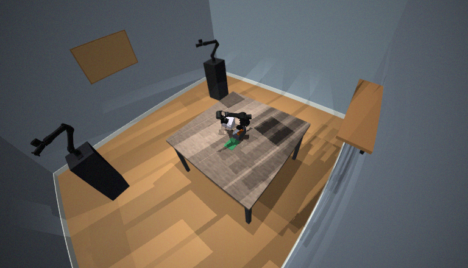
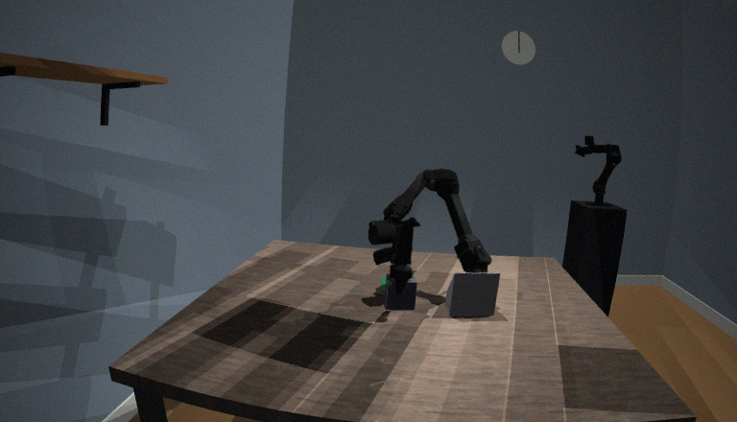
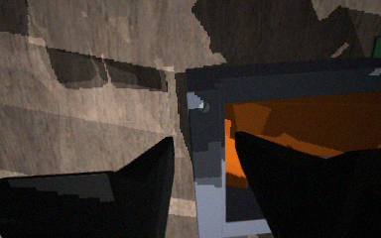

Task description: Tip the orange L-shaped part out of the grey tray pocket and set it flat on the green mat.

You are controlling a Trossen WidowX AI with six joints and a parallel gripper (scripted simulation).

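The orange L-shaped part is 5 cm to the right of my gripper tip, 1 cm below it and 1 cm behind it. The rest, counted from my gripper tip: green mat (22 cm to the right, 7 cm below, 1 cm behind).
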